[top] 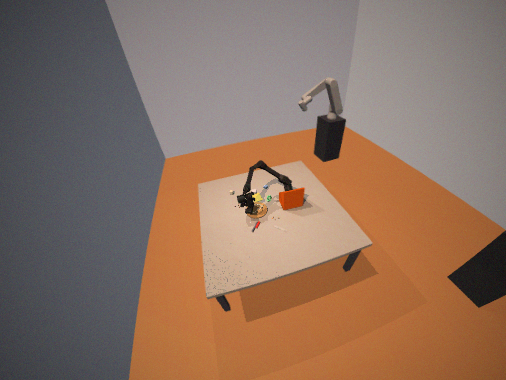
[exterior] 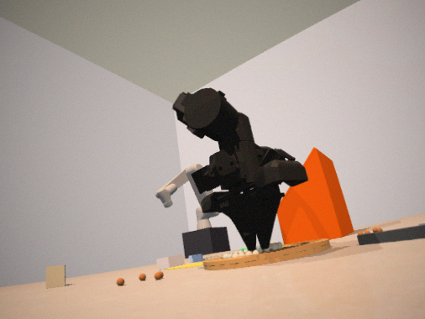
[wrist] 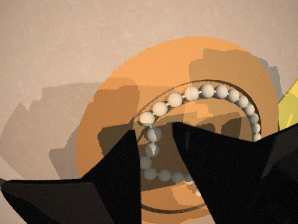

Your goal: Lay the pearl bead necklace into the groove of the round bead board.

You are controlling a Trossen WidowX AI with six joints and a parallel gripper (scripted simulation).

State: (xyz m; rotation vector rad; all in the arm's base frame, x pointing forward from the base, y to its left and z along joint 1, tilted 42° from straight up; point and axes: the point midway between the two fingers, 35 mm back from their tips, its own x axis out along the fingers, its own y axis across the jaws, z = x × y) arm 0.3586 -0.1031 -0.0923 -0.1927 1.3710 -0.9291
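The round wooden bead board is 5 cm behind my gripper tip, 1 cm to the right of it and 1 cm below it. The rest, counted from my gripper tip: tan cube 11 cm ahead, 34 cm to the right; yellow flat piece 11 cm behind, 18 cm to the right, 2 cm below; red-handled tool 17 cm to the left, 1 cm below.
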